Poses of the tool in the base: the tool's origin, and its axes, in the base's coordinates. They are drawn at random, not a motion.
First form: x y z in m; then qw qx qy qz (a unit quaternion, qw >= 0).
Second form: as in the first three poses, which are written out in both.
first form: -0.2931, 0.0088, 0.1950, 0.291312, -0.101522, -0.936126, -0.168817
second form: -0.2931, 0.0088, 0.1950, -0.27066, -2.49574, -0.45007
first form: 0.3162, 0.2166, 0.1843, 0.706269, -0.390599, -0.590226, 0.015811
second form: 0.3162, 0.2166, 0.1843, -0.86797, -1.31158, 0.03513
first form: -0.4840, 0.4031, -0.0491, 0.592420, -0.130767, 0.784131, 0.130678
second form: -0.4840, 0.4031, -0.0491, -0.30410, 1.82348, 0.30389
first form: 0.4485, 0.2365, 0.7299, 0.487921, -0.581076, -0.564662, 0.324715
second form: 0.4485, 0.2365, 0.7299, -1.41272, -1.37282, 0.78945
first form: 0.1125, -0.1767, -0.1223, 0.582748, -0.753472, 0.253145, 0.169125
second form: 0.1125, -0.1767, -0.1223, -1.75920, 0.59104, 0.39487
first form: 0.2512, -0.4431, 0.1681, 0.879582, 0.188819, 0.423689, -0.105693
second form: 0.2512, -0.4431, 0.1681, 0.39357, 0.88312, -0.22030
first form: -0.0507, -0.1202, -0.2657, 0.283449, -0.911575, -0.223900, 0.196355
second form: -0.0507, -0.1202, -0.2657, -2.43991, -0.59929, 0.52556
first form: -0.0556, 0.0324, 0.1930, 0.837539, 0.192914, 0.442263, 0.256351
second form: -0.0556, 0.0324, 0.1930, 0.40818, 0.93577, 0.54241
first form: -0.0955, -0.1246, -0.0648, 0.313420, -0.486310, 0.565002, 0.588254
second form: -0.0955, -0.1246, -0.0648, -1.28234, 1.48984, 1.55115
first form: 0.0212, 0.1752, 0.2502, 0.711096, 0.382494, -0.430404, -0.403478
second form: 0.0212, 0.1752, 0.2502, 0.84838, -0.95465, -0.89492
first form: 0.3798, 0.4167, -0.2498, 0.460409, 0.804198, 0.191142, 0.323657
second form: 0.3798, 0.4167, -0.2498, 1.97916, 0.47041, 0.79653
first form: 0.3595, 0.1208, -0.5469, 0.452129, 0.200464, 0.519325, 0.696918
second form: 0.3595, 0.1208, -0.5469, 0.49518, 1.28283, 1.72152
